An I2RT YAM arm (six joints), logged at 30 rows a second.
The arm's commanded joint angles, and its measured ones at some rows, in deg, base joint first. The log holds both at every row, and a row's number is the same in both.
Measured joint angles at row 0:
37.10 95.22 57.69 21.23 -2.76 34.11
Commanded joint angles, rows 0 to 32:
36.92 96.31 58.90 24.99 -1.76 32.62
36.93 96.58 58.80 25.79 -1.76 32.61
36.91 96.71 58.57 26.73 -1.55 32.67
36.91 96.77 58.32 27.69 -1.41 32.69
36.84 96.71 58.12 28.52 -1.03 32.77
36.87 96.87 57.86 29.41 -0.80 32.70
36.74 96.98 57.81 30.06 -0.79 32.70
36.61 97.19 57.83 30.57 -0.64 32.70
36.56 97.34 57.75 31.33 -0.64 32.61
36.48 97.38 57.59 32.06 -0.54 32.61
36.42 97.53 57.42 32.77 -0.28 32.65
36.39 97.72 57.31 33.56 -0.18 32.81
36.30 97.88 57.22 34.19 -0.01 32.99
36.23 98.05 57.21 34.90 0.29 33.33
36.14 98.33 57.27 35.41 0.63 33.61
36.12 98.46 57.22 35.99 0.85 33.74
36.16 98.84 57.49 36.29 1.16 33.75
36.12 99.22 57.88 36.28 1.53 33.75
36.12 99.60 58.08 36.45 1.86 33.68
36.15 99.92 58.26 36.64 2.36 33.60
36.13 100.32 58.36 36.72 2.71 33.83
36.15 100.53 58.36 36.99 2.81 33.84
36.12 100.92 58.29 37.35 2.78 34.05
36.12 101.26 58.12 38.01 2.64 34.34
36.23 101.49 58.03 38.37 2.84 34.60
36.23 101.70 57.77 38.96 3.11 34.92
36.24 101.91 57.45 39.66 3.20 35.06
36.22 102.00 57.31 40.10 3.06 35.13
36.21 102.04 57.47 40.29 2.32 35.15
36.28 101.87 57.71 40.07 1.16 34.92
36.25 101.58 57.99 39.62 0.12 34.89
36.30 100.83 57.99 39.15 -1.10 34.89
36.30 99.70 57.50 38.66 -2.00 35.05
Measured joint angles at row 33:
36.38 101.43 57.39 34.94 -1.37 34.81
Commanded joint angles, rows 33 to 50:
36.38 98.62 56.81 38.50 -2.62 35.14
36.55 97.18 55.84 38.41 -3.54 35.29
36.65 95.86 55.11 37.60 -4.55 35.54
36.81 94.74 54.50 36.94 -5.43 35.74
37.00 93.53 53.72 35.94 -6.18 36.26
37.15 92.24 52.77 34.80 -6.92 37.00
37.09 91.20 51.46 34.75 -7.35 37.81
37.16 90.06 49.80 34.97 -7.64 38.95
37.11 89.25 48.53 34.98 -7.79 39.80
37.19 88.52 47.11 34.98 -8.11 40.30
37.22 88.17 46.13 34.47 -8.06 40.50
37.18 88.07 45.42 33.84 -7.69 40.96
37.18 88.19 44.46 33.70 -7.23 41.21
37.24 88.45 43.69 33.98 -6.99 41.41
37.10 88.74 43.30 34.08 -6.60 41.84
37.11 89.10 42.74 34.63 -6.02 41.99
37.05 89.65 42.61 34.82 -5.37 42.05
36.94 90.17 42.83 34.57 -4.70 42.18
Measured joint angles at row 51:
37.10 89.34 43.03 34.20 -6.39 40.45
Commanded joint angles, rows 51 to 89:
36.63 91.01 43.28 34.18 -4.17 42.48
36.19 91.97 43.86 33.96 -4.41 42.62
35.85 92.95 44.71 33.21 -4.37 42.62
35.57 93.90 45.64 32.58 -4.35 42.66
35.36 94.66 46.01 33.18 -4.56 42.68
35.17 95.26 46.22 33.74 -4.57 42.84
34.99 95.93 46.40 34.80 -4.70 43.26
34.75 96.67 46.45 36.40 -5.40 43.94
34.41 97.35 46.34 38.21 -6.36 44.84
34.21 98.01 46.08 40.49 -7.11 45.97
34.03 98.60 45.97 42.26 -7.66 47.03
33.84 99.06 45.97 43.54 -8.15 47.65
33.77 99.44 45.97 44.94 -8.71 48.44
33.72 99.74 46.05 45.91 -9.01 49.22
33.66 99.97 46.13 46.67 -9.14 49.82
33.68 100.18 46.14 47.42 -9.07 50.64
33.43 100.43 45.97 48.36 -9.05 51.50
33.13 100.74 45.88 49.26 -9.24 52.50
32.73 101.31 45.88 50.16 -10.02 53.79
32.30 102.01 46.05 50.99 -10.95 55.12
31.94 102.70 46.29 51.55 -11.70 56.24
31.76 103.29 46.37 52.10 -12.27 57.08
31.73 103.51 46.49 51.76 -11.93 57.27
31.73 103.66 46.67 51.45 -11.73 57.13
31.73 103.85 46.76 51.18 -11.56 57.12
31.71 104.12 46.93 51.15 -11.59 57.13
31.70 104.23 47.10 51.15 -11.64 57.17
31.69 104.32 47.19 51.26 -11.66 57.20
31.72 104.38 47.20 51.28 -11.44 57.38
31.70 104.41 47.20 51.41 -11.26 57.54
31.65 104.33 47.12 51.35 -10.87 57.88
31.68 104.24 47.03 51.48 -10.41 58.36
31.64 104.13 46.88 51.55 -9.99 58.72
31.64 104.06 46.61 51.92 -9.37 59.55
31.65 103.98 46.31 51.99 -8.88 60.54
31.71 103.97 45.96 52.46 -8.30 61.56
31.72 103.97 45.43 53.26 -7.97 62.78
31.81 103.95 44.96 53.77 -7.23 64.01
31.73 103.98 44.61 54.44 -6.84 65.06
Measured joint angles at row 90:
31.75 104.09 45.34 50.37 -9.08 61.19
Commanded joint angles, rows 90 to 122:
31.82 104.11 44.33 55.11 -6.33 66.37
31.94 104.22 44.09 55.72 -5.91 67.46
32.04 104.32 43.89 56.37 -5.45 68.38
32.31 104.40 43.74 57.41 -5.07 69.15
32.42 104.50 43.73 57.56 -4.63 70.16
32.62 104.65 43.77 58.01 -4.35 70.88
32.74 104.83 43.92 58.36 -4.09 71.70
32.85 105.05 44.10 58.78 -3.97 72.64
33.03 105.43 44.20 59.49 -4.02 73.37
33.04 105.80 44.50 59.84 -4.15 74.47
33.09 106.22 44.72 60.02 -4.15 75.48
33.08 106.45 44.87 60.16 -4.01 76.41
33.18 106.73 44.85 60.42 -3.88 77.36
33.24 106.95 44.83 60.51 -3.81 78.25
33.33 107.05 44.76 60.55 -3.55 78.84
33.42 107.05 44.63 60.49 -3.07 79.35
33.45 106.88 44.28 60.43 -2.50 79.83
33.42 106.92 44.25 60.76 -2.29 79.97
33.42 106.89 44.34 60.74 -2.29 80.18
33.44 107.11 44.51 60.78 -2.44 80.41
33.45 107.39 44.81 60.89 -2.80 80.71
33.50 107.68 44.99 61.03 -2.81 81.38
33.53 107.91 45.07 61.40 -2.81 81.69
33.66 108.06 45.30 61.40 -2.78 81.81
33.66 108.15 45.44 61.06 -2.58 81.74
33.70 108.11 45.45 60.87 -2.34 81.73
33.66 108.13 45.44 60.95 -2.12 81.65
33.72 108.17 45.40 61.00 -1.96 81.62
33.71 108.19 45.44 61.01 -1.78 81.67
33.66 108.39 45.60 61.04 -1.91 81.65
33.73 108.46 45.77 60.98 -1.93 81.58
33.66 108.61 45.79 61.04 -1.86 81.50
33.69 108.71 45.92 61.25 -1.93 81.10
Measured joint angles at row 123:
33.63 108.38 45.41 58.83 -2.76 80.88
